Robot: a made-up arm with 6 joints. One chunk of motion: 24 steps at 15 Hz.
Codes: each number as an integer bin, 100 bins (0 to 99) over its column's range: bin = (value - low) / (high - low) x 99, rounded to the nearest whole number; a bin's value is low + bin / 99 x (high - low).
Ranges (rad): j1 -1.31..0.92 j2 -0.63..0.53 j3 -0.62..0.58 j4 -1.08..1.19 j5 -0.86..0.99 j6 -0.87..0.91
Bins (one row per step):
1: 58 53 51 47 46 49
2: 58 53 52 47 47 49
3: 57 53 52 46 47 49
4: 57 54 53 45 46 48
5: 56 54 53 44 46 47
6: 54 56 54 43 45 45
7: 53 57 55 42 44 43
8: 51 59 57 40 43 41
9: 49 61 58 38 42 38
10: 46 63 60 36 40 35
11: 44 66 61 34 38 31
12: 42 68 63 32 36 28
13: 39 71 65 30 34 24
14: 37 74 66 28 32 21
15: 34 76 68 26 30 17
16: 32 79 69 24 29 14
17: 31 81 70 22 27 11
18: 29 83 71 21 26 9
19: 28 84 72 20 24 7
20: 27 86 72 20 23 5
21: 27 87 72 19 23 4
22: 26 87 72 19 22 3
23: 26 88 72 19 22 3
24: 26 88 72 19 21 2
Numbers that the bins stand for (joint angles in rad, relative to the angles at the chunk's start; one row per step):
1: -0.0035 -0.0090 -0.0018 -0.0023 -0.0004 0.0110
2: -0.0035 -0.0090 0.0103 -0.0023 0.0183 0.0110
3: -0.0261 -0.0090 0.0103 -0.0253 0.0183 0.0110
4: -0.0261 0.0027 0.0224 -0.0482 -0.0004 -0.0070
5: -0.0486 0.0027 0.0224 -0.0711 -0.0004 -0.0249
6: -0.0936 0.0262 0.0345 -0.0940 -0.0191 -0.0609
7: -0.1162 0.0379 0.0467 -0.1170 -0.0378 -0.0969
8: -0.1612 0.0613 0.0709 -0.1628 -0.0565 -0.1328
9: -0.2063 0.0847 0.0830 -0.2087 -0.0752 -0.1868
10: -0.2738 0.1082 0.1073 -0.2545 -0.1125 -0.2407
11: -0.3189 0.1433 0.1194 -0.3004 -0.1499 -0.3126
12: -0.3639 0.1668 0.1436 -0.3463 -0.1873 -0.3666
13: -0.4315 0.2019 0.1679 -0.3921 -0.2246 -0.4385
14: -0.4766 0.2371 0.1800 -0.4380 -0.2620 -0.4924
15: -0.5441 0.2605 0.2042 -0.4838 -0.2994 -0.5643
16: -0.5892 0.2957 0.2164 -0.5297 -0.3181 -0.6183
17: -0.6117 0.3191 0.2285 -0.5756 -0.3555 -0.6722
18: -0.6568 0.3425 0.2406 -0.5985 -0.3741 -0.7082
19: -0.6793 0.3542 0.2527 -0.6214 -0.4115 -0.7441
20: -0.7018 0.3777 0.2527 -0.6214 -0.4302 -0.7801
21: -0.7018 0.3894 0.2527 -0.6443 -0.4302 -0.7981
22: -0.7243 0.3894 0.2527 -0.6443 -0.4489 -0.8161
23: -0.7243 0.4011 0.2527 -0.6443 -0.4489 -0.8161
24: -0.7243 0.4011 0.2527 -0.6443 -0.4676 -0.8340

